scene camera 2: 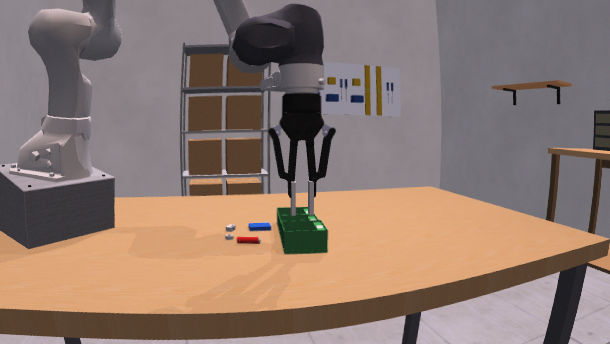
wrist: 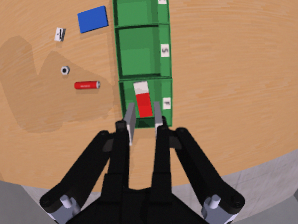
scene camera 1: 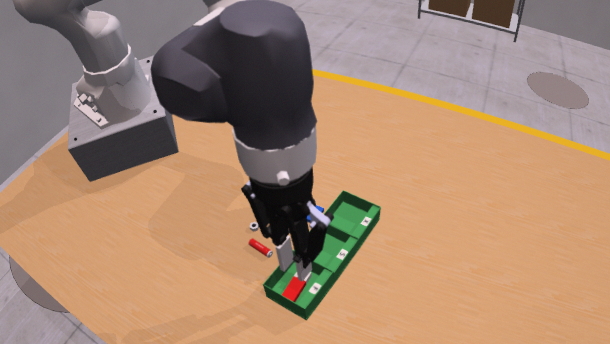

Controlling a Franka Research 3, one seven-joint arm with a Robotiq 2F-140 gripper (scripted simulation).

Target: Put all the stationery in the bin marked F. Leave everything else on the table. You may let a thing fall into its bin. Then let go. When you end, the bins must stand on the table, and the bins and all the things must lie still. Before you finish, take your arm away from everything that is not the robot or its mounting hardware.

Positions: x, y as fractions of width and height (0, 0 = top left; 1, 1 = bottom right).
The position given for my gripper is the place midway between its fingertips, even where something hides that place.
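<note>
Here is my gripper (scene camera 1: 0.49, 0.78), and from elsewhere I can see the same gripper (scene camera 2: 0.50, 0.62), as well as the gripper (wrist: 0.48, 0.49) seen from the wrist. There is a green three-compartment bin (scene camera 1: 0.57, 0.61) too.
</note>
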